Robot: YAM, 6 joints.
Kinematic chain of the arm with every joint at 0, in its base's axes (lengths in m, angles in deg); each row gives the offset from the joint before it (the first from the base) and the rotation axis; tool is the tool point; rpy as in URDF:
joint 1: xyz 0 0 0.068 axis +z
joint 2: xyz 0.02 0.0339 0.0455 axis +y
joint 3: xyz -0.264 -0.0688 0 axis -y
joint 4: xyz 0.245 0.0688 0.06 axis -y
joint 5: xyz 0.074 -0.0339 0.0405 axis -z
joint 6: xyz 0.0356 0 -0.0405 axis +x
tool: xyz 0 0 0 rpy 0 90 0
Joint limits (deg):
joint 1: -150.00..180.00
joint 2: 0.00..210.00
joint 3: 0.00..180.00
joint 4: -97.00..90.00
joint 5: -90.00..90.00
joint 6: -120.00..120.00
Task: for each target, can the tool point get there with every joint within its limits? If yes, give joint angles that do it. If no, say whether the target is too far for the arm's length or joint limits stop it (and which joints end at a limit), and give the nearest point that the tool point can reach.
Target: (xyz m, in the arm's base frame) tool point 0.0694 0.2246 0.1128
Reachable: yes | joints 79.10 110.17 53.48 -72.30 46.07 -28.22
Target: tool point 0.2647 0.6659 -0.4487
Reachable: no: too far | nearest point 0.1902 0.4786 -0.2634 | short by 0.274 m
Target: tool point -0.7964 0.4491 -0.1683
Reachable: no: too far | nearest point -0.5374 0.3030 -0.0746 | short by 0.312 m
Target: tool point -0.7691 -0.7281 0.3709
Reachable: no: too far | nearest point -0.4557 -0.4314 0.2640 | short by 0.445 m
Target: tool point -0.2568 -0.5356 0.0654
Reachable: yes | joints -113.61 190.98 160.89 75.38 35.70 -60.63
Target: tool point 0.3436 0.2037 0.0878
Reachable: yes | joints 28.03 127.08 81.78 -42.03 -30.98 13.58
